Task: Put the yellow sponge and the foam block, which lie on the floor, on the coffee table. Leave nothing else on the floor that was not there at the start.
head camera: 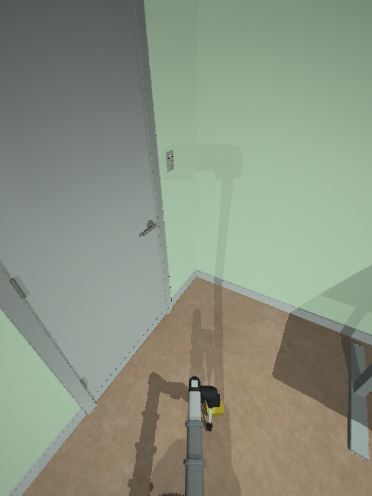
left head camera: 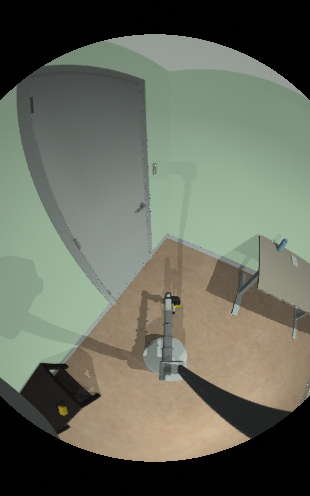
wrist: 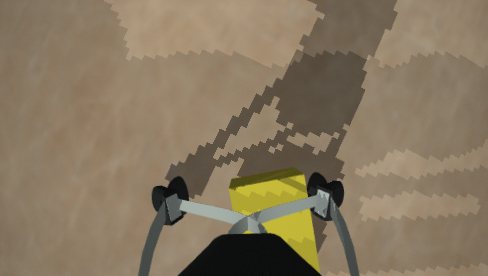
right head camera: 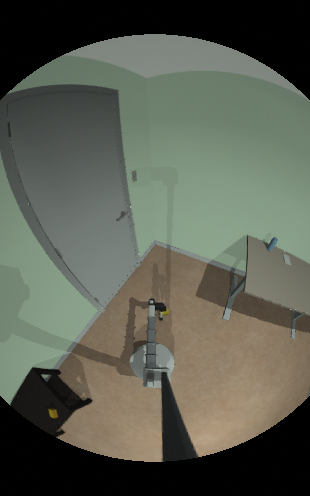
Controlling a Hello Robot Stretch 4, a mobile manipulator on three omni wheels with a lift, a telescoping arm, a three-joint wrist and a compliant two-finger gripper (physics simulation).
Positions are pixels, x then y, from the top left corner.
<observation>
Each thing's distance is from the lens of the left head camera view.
black coffee table (left head camera: 44, 390): 164 cm
grey door (left head camera: 83, 132): 84 cm
The marked spots on the black coffee table and the grey door are 197 cm apart.
</observation>
